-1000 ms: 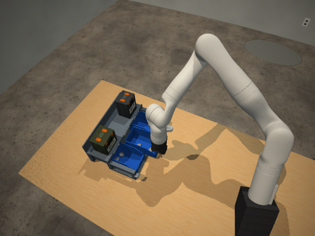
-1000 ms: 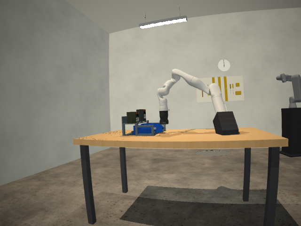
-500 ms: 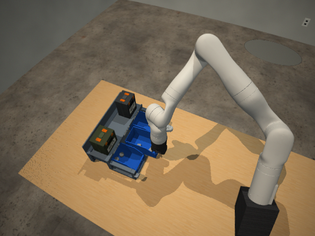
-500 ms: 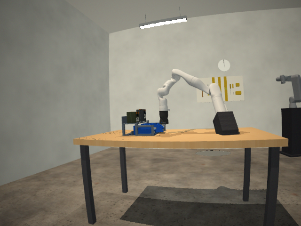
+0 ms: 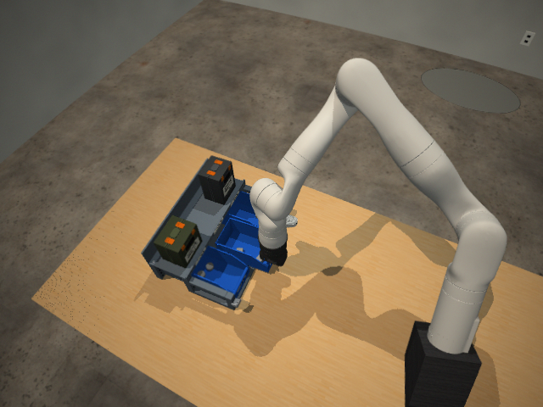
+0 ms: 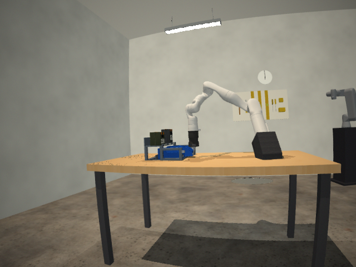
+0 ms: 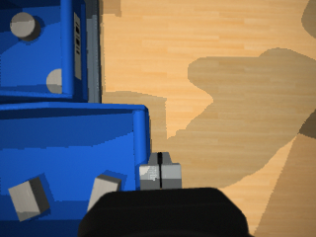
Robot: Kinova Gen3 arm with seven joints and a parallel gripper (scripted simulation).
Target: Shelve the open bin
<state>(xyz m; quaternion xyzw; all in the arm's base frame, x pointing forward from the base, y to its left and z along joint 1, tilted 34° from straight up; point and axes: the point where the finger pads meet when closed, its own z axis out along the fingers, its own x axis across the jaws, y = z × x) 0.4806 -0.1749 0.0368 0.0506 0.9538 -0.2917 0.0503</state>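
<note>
Now: hand 6 cm short of the shelf lip and 3 cm above it. The rest, counted from my hand: green box (26 cm ahead, 8 cm to the left, 12 cm above); black box (23 cm ahead, 14 cm to the right, 13 cm above).
</note>
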